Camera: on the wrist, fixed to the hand. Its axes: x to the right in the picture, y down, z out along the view.
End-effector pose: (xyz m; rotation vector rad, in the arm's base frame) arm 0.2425 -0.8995 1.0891 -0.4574 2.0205 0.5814
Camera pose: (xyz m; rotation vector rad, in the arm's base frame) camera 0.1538 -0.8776 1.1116 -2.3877 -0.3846 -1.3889
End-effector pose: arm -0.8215 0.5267 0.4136 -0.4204 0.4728 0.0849
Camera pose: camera -0.8402 0.5660 0.3302 -0.7146 -0.3822 -2.9626
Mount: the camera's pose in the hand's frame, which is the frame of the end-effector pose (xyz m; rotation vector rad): 0.0210 0.0702 -0.0590 0.0166 0.2577 -3.1064
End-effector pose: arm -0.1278 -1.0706 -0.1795 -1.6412 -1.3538 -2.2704
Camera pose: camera -0.1480 -1.1434 -0.1235 -1.0909 1.1940 0.1460
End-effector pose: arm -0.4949 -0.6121 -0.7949 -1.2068 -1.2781 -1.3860
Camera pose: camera -0.4343 -0.6770 -0.7638 -1.3379 1.1018 1.1560
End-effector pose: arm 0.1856 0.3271 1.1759 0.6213 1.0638 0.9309
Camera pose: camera 0.1115 0.3796 1.2006 -1.2892 0.8835 -1.7518
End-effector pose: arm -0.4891 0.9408 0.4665 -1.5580 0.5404 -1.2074
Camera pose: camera -0.5171 0.8721 0.4086 0.4532 1.4557 1.3985
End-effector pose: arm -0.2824 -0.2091 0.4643 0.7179 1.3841 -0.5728
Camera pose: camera -0.2677 -0.1174 0.4494 1.5530 -1.0094 1.7328
